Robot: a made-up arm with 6 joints.
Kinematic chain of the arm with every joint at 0, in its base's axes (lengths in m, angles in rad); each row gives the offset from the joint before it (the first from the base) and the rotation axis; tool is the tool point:
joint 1: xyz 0 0 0.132 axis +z
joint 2: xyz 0 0.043 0 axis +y
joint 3: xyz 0 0 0.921 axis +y
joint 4: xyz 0 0 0.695 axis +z
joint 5: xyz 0 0 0 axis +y
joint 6: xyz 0 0 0.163 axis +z
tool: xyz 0 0 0
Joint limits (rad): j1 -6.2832..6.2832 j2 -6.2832..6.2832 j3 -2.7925..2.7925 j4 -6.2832..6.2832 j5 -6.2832..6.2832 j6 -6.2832..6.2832
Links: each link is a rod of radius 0.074 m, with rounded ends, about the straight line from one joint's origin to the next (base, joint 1, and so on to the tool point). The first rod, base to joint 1, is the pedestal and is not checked.
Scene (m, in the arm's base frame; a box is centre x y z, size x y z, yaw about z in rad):
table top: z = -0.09
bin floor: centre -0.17 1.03 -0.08 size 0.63 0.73 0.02 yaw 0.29
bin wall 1: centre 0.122 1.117 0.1 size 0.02 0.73 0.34 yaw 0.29
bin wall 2: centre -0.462 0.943 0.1 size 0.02 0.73 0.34 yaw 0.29
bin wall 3: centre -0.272 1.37 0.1 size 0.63 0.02 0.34 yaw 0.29
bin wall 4: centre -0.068 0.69 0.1 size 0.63 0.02 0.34 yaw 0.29
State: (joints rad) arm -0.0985 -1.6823 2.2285 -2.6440 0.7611 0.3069
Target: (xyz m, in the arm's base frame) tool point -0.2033 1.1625 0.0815
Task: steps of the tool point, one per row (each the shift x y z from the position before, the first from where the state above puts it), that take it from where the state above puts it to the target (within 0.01 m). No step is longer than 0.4 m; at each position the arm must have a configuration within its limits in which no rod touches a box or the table.
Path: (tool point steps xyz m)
1: 0.1713 -0.0965 0.1612
2: 0.2223 -0.0126 0.1143
3: 0.2295 0.0875 0.0549
4: 0.1889 0.1821 -0.0127
5: 0.1066 0.2486 -0.0836
6: -0.0007 0.2701 -0.1527
7: -0.1101 0.2386 -0.2146
8: -0.1965 0.1573 -0.2640
9: -0.2390 0.0412 -0.2969

